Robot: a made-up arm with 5 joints.
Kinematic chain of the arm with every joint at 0, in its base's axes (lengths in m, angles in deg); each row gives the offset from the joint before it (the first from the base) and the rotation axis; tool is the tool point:
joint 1: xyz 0 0 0.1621 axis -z
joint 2: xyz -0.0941 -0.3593 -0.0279 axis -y
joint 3: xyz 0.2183 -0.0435 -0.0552 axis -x
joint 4: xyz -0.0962 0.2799 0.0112 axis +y
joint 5: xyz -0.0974 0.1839 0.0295 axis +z
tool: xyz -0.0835 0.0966 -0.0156
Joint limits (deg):
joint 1: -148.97..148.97
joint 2: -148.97..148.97
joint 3: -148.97..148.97
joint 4: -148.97..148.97
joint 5: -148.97..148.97
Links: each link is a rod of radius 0.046 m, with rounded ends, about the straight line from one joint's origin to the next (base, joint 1, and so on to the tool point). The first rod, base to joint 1, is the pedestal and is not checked.
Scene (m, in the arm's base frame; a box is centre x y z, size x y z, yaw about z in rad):
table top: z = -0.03
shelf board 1: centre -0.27 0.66 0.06 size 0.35 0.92 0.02 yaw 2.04
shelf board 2: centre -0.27 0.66 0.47 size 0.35 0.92 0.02 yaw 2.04
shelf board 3: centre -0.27 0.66 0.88 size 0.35 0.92 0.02 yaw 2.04
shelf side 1: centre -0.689 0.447 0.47 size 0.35 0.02 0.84 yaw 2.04
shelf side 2: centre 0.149 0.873 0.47 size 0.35 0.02 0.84 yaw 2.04
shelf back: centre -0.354 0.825 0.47 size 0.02 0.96 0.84 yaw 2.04
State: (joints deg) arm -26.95 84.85 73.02 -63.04 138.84
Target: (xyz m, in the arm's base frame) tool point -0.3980 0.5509 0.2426
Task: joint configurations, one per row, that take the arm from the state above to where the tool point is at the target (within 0.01 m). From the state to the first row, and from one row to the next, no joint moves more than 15 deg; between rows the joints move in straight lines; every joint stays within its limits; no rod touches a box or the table.
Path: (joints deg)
1: -15.76 83.12 59.07 -54.75 130.85
2: -4.58 81.39 45.12 -46.45 122.87
3: 6.61 79.66 31.17 -38.16 114.88
4: 17.80 77.93 17.22 -29.86 106.90
5: 28.98 76.20 3.27 -21.57 98.91
6: 40.17 74.47 -10.68 -13.27 90.93
7: 51.36 72.74 -24.63 -4.98 82.94
8: 62.54 71.01 -38.58 3.31 74.96
9: 73.73 69.28 -52.53 11.61 66.97
10: 84.91 67.55 -66.48 19.90 58.99
11: 96.10 65.81 -80.42 28.20 51.00

